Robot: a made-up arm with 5 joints. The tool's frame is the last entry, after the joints.
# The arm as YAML. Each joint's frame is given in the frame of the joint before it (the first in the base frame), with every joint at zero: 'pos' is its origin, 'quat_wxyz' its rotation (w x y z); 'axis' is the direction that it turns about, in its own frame. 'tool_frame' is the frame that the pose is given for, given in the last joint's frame.
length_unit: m
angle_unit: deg
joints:
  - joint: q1
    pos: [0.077, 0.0, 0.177]
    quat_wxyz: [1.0, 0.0, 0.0, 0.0]
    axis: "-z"
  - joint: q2
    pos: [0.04, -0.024, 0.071]
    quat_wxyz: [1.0, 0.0, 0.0, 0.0]
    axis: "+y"
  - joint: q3
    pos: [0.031, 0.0, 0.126]
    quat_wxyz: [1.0, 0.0, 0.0, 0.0]
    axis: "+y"
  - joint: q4
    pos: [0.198, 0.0, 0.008]
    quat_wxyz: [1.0, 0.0, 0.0, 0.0]
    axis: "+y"
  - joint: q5
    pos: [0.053, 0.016, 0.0]
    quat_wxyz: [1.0, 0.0, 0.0, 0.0]
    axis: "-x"
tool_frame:
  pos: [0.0, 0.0, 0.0]
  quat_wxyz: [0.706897, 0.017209, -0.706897, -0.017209]
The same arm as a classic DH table. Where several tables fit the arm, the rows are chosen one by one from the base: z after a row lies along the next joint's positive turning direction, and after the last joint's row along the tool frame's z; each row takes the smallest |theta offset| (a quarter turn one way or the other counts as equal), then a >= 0, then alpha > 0; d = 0 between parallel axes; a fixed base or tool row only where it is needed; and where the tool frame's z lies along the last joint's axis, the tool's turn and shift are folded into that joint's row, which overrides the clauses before.
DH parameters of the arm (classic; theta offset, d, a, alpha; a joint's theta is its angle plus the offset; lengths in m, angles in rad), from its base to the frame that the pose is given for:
base (fixed): 0 0 0.077 3.1416
q1: 0 -0.248 0.04 1.5708
q2: -1.3296 0 0.1298 0
q3: 1.2892 0 0.1982 0
q4: -1.5304 -0.008 0 1.5708
q5: -0.0487 -0.053 0 0

